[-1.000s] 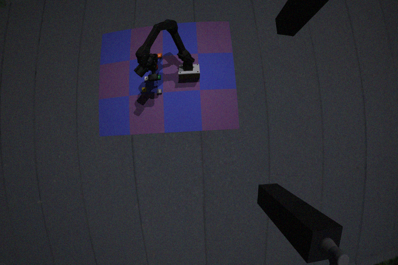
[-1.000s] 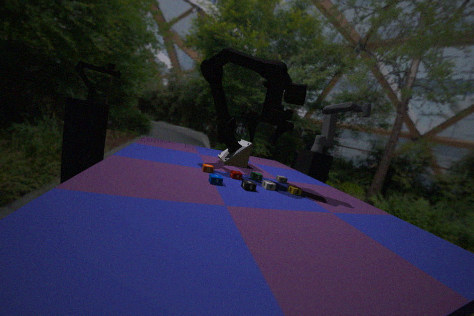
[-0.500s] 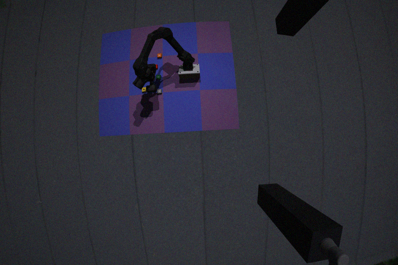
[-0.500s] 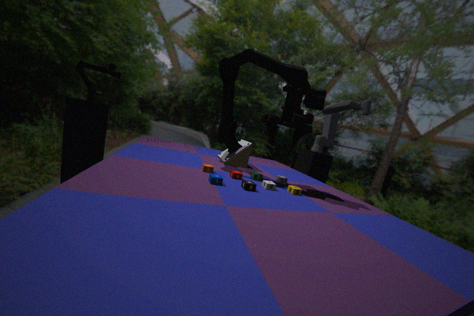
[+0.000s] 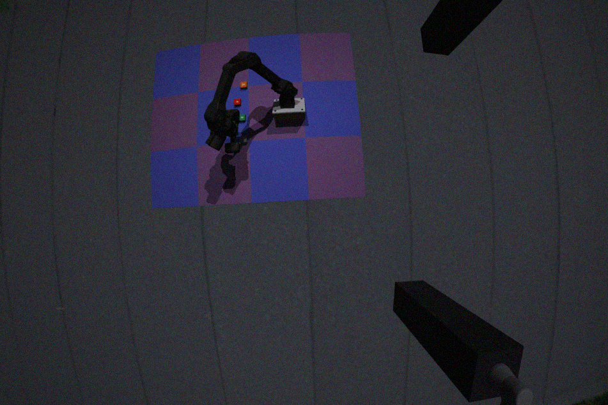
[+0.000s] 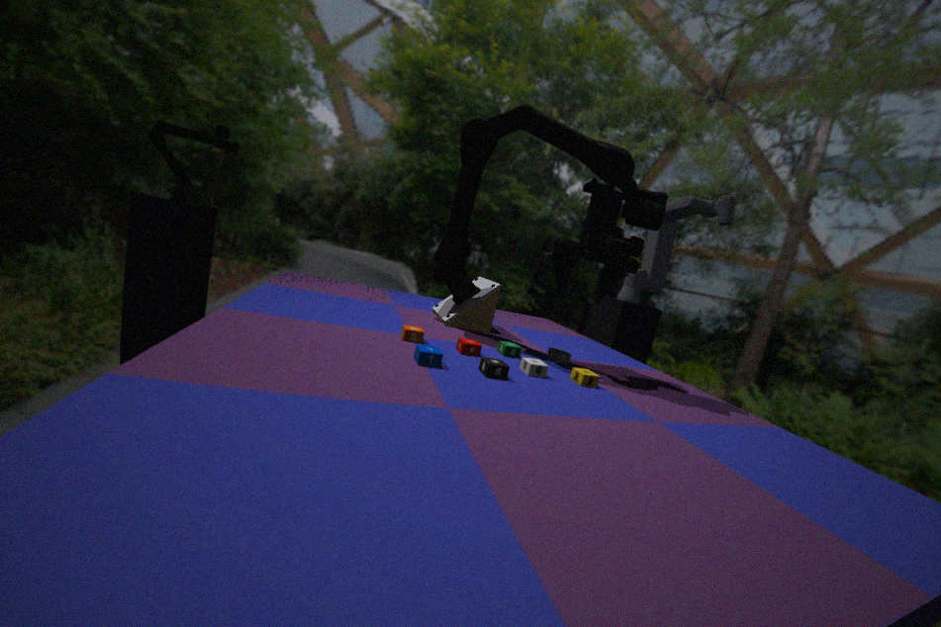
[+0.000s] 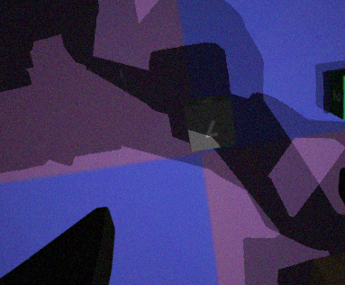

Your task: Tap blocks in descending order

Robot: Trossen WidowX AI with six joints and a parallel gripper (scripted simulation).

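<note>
My gripper tip is now 110 mm short of the yellow block, 20 mm to the left of it and 120 mm above it. Also, from my gripper tip: white block 100 mm ahead, 110 mm to the right, 120 mm below; grey block 10 mm behind, 10 mm to the right, 120 mm below; green block 10 mm ahead, 120 mm to the right, 120 mm below.
</note>
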